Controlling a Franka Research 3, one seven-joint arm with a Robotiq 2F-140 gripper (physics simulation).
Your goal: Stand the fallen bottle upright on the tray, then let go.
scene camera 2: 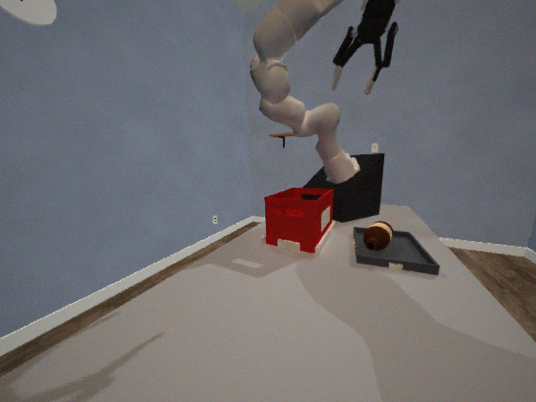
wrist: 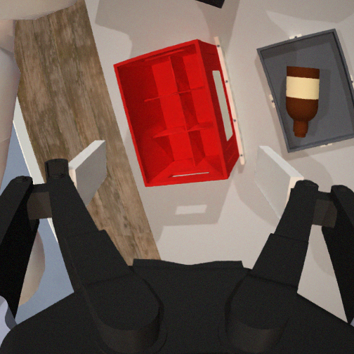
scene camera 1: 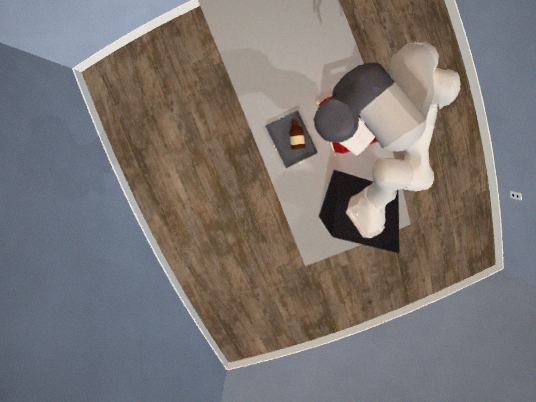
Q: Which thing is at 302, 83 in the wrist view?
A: A brown bottle.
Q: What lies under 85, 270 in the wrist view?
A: My gripper.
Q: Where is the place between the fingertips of my gripper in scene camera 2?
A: At 348, 91
